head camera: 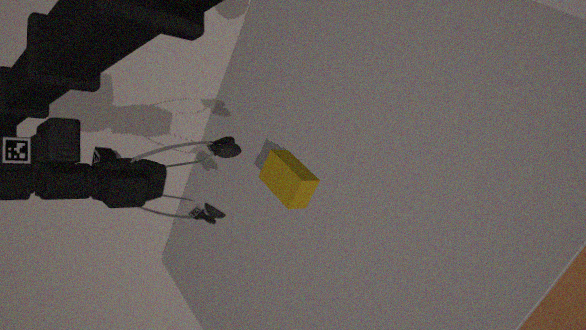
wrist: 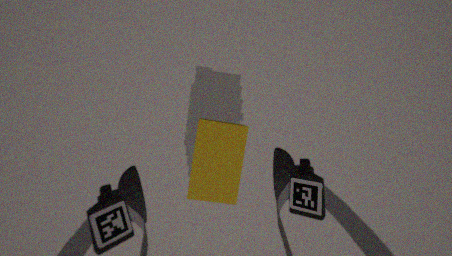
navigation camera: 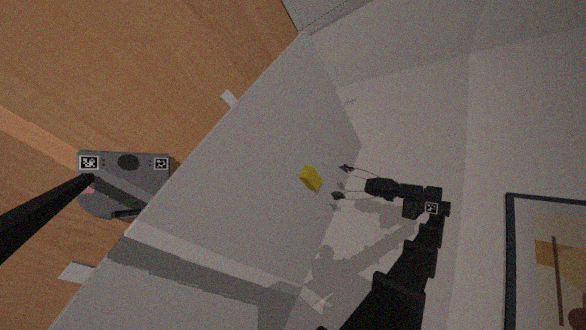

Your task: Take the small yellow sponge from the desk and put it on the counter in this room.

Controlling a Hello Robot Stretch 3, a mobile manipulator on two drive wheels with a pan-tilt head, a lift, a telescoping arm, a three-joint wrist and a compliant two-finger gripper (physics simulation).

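Where they show: gripper, fingertip midpoint: (head camera: 230, 180) (wrist: 209, 175) (navigation camera: 335, 180); robot's base, link origin: (navigation camera: 128, 161).
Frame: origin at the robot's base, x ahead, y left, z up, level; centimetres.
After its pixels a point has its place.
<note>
The small yellow sponge (head camera: 286, 181) {x -2.0, y -59.6, z 76.5 cm} (navigation camera: 310, 178) {x -2.3, y -58.4, z 76.5 cm} (wrist: 218, 162) {x -2.7, y -61.5, z 76.5 cm} sits on the grey desk top (head camera: 400, 150) {x -5.7, y -39.0, z 72.0 cm} (navigation camera: 250, 165) {x 2.7, y -31.8, z 72.0 cm} (wrist: 350, 75) {x -25.5, y -62.1, z 72.0 cm}. My gripper (head camera: 218, 180) {x -2.3, y -62.9, z 86.2 cm} (navigation camera: 341, 181) {x -2.3, y -62.9, z 86.2 cm} (wrist: 209, 175) {x -2.3, y -62.9, z 86.2 cm} is open and empty, its two fingertips wide apart. In the head camera view the fingertips are to the left of the sponge, with a gap between. In the wrist view the sponge shows in the middle, lined up between the fingers and a little ahead of them, with its long side running nearly along them. The counter cannot be made out for certain.
A wall stands behind the arm (head camera: 115, 45) {x -8.7, y -28.3, z 119.4 cm} (navigation camera: 400, 280) {x -8.8, y -24.8, z 119.7 cm}, with a dark-framed picture (navigation camera: 510, 260) {x -23.5, y -87.5, z 139.3 cm} on it. The robot's base (navigation camera: 128, 175) {x -5.9, y -0.1, z 15.9 cm} stands on the wooden floor (navigation camera: 150, 60) {x 56.5, y -7.4, z 0.0 cm} beside the desk's edge. A grey block-like surface (navigation camera: 320, 12) {x 133.5, y -116.6, z 30.3 cm} shows at the top of the navigation view.
</note>
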